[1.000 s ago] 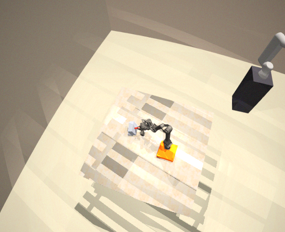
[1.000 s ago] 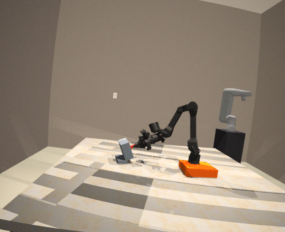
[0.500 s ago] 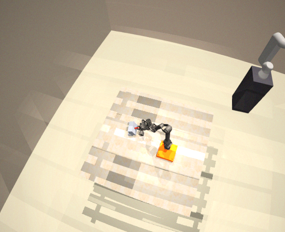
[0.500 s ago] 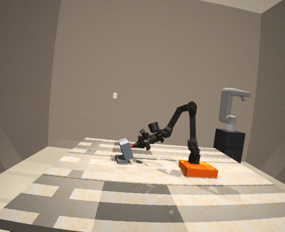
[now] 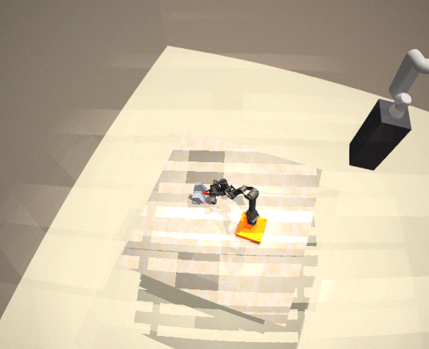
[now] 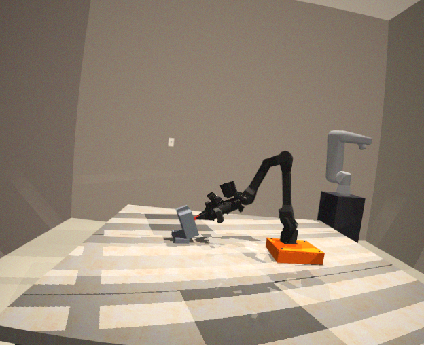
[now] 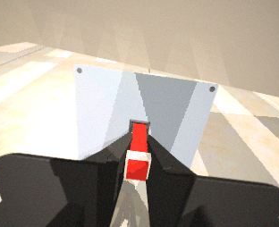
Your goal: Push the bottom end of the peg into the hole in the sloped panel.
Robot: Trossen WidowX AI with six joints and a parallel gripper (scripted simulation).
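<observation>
Right now my gripper tip is 2 cm past the red square peg. Also, from my gripper tip: panel (4 cm ahead, 2 cm below).
</observation>
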